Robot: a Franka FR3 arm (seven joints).
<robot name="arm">
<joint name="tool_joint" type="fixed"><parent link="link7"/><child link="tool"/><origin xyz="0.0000 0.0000 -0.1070" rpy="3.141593 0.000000 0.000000"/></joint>
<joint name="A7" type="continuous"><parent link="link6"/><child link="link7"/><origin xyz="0.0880 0.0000 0.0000" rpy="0.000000 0.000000 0.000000"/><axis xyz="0 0 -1"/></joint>
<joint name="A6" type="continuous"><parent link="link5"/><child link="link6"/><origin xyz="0.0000 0.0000 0.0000" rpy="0.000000 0.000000 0.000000"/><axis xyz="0 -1 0"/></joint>
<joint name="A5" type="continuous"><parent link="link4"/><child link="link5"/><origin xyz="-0.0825 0.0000 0.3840" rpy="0.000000 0.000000 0.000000"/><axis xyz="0 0 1"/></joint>
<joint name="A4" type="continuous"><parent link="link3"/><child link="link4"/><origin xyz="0.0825 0.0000 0.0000" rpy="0.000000 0.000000 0.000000"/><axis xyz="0 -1 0"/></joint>
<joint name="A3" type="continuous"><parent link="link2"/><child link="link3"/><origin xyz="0.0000 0.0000 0.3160" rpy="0.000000 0.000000 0.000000"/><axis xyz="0 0 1"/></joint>
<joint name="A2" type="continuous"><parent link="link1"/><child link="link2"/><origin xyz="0.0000 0.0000 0.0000" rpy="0.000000 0.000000 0.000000"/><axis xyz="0 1 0"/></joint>
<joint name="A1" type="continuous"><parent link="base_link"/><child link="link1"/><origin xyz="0.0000 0.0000 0.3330" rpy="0.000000 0.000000 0.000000"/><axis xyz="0 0 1"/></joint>
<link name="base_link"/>
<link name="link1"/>
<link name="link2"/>
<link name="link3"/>
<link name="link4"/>
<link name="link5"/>
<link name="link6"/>
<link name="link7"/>
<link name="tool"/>
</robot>
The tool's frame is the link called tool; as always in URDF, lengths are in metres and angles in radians. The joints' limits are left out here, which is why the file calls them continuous.
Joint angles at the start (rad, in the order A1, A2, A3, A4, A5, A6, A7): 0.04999 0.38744 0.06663 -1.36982 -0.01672 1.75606 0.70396
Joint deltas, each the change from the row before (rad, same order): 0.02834 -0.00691 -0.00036 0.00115 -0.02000 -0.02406 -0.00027; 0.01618 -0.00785 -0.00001 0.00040 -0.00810 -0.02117 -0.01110; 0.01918 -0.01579 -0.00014 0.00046 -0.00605 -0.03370 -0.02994; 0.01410 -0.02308 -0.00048 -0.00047 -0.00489 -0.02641 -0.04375; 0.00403 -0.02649 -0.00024 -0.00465 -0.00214 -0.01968 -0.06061; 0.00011 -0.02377 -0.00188 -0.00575 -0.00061 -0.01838 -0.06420; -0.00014 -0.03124 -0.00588 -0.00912 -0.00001 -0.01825 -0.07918; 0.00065 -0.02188 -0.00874 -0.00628 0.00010 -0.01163 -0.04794
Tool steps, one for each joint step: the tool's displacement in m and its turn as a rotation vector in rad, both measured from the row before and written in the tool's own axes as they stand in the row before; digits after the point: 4 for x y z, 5 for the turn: -0.0139 -0.0107 -0.0030 -0.02600 0.00110 -0.03168; -0.0092 -0.0054 -0.0037 -0.01499 -0.00398 -0.02833; -0.0127 -0.0051 -0.0080 -0.01681 -0.00835 -0.04928; -0.0112 -0.0019 -0.0127 -0.00789 0.00157 -0.05707; -0.0081 0.0031 -0.0131 -0.00223 0.00415 -0.06378; -0.0062 0.0052 -0.0106 -0.00252 0.00086 -0.06185; -0.0074 0.0079 -0.0134 -0.00134 0.00450 -0.07244; -0.0048 0.0071 -0.0092 -0.00128 0.00426 -0.03935
